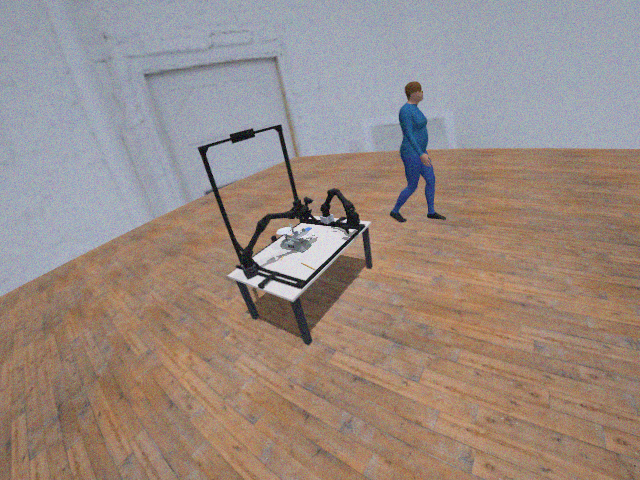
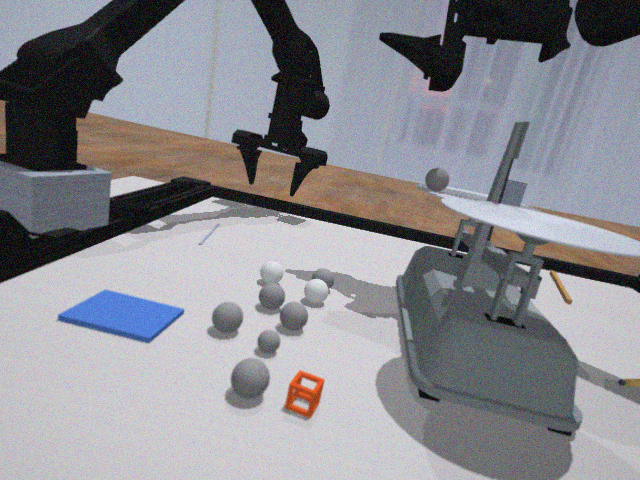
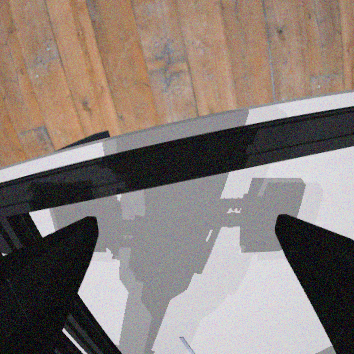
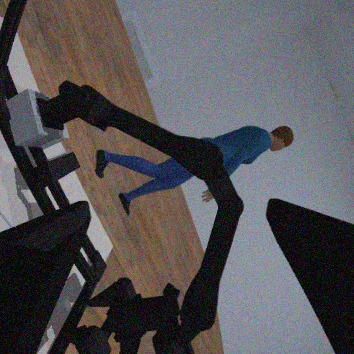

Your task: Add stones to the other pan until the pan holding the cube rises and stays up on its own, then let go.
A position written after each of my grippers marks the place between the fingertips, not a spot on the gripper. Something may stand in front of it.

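Left gripper [image 2: 271,190], also [image 3: 188,224] and [image 4: 75,317]: open, holds nothing. Right gripper [image 4: 179,208]: open, holds nothing. On the table: blue flat pad [image 2: 112,312], orange wire cube [image 2: 313,396]. Orange wire cube out of frame in image 3. Orange wire cube out of frame in image 4. Grey balance scale [image 2: 472,337] visible.
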